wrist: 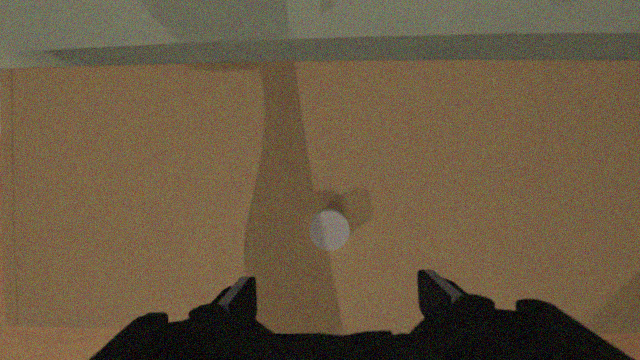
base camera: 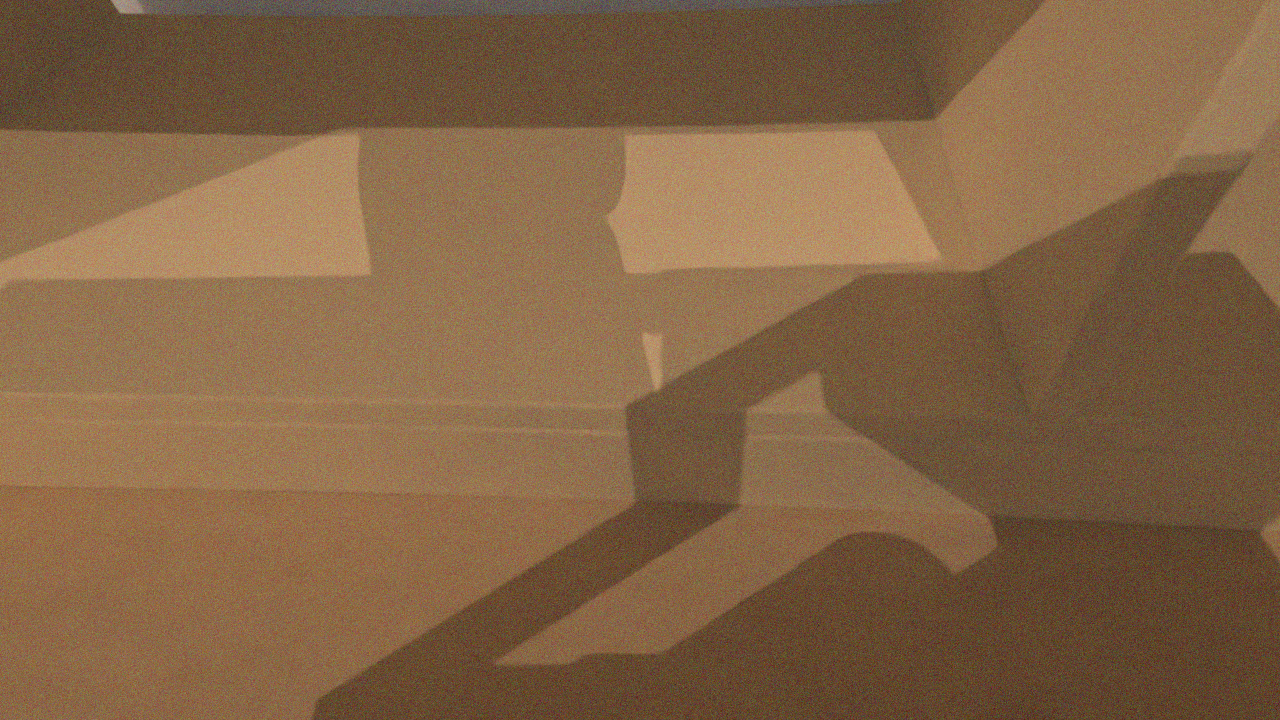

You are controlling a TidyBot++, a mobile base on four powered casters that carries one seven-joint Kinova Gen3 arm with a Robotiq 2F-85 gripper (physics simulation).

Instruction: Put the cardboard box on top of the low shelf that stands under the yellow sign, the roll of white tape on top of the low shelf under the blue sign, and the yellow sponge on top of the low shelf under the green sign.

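Places are measured from the arm's base along level axes (x up, y back, z right), in metres.
Where they show: gripper, fingertip midpoint: (wrist: 336,291).
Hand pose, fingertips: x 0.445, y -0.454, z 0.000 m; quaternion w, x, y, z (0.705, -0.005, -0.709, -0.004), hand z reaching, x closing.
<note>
Things, the pixels of their top centre, and the offset from my fingertips. "spot": a spot on its surface instead. Level surfaces: height alone.
- white tape, middle of its top: (wrist: 329,231) dx -0.208, dy +0.008, dz -0.003 m
- low shelf, its level: dx -0.232 m
- brown side panel, surface spot: (base camera: 1056,134) spot: dx -0.679, dy +0.090, dz +0.130 m
The roll of white tape (wrist: 330,230) shows in the wrist view as a small pale disc, resting on the broad brown top of the low shelf (wrist: 150,150). My gripper (wrist: 336,291) is open and empty, well above the shelf top, with the tape apart from both fingers and ahead of them in the picture. In the base camera view, brown shelf surfaces (base camera: 223,349) fill much of the picture. A blue strip (base camera: 537,5) crosses its top edge; I cannot tell if it is the blue sign. The cardboard box and the yellow sponge do not show.
A grey-green surface (wrist: 400,17) lies beyond the shelf's far edge in the wrist view. A brown side panel (base camera: 1056,134) rises at the right in the base camera view. Arm-shaped shadows cross the brown surfaces.
</note>
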